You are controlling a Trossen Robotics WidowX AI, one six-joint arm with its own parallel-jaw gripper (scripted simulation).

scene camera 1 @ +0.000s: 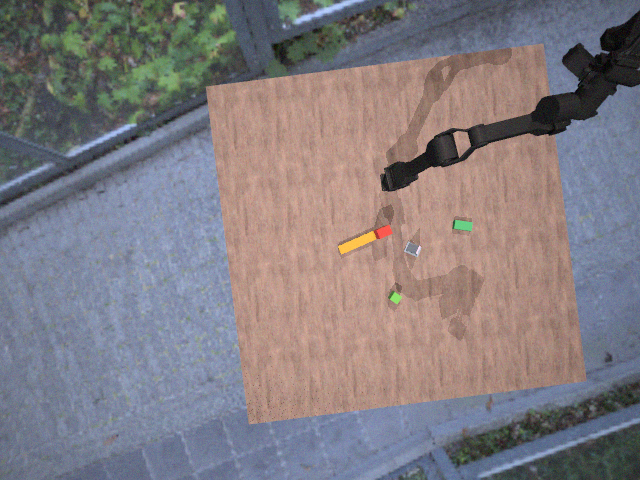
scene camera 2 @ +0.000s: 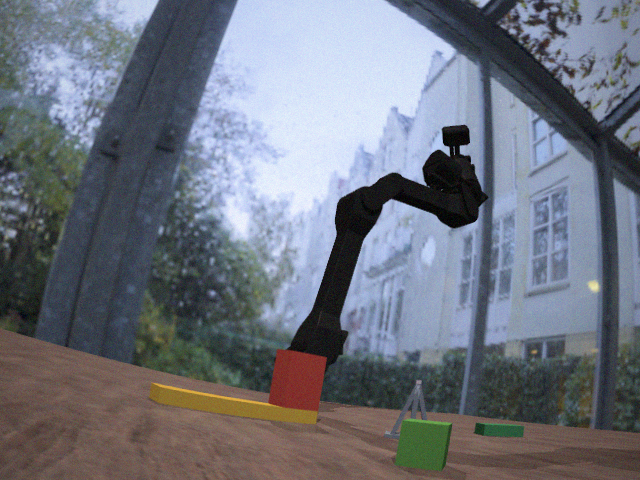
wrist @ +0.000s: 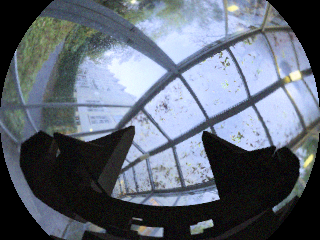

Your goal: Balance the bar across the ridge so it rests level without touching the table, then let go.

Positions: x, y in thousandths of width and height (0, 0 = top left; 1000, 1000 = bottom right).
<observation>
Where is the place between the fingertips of the gripper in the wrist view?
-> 530, 552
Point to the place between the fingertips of the gripper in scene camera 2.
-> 704, 305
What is the gripper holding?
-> Nothing.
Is the gripper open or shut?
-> Open.
</observation>
